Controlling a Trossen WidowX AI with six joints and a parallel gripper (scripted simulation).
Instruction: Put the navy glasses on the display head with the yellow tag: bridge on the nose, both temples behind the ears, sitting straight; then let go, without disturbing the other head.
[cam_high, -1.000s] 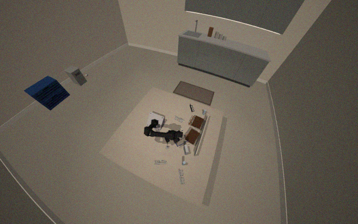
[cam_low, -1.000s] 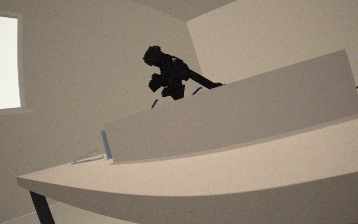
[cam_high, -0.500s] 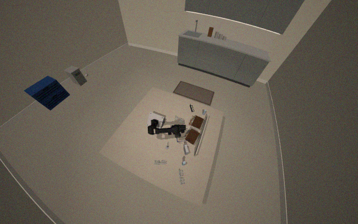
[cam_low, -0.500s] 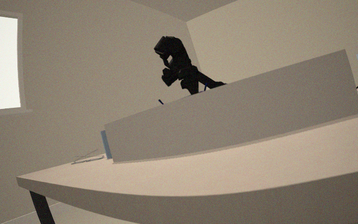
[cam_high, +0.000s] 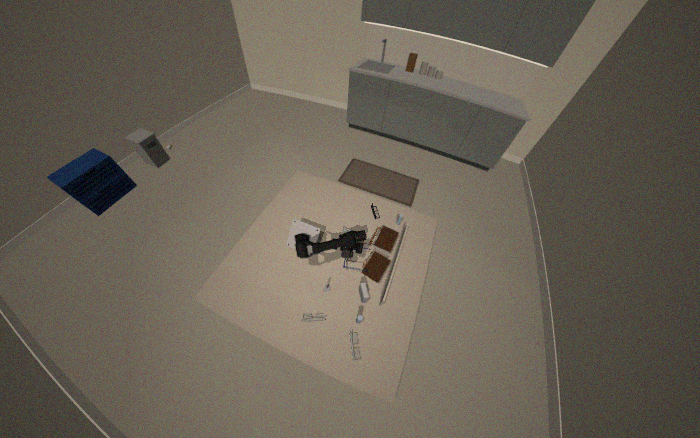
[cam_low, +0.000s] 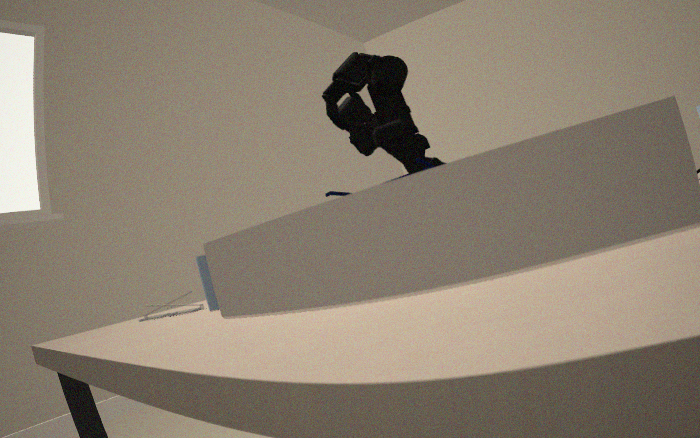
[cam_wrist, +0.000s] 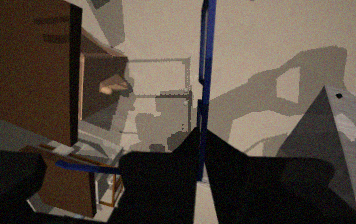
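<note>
Now: the display head 180 mm ahead of my gripper tip, 70 mm below it and 10 mm to the right of it. Also, from my gripper tip: white block 190 mm to the right, 180 mm ahead, 70 mm below; upright board 320 mm ahead, 80 mm to the left, 70 mm below; pale round post 230 mm to the right, 100 mm below, 40 mm behind.
</note>
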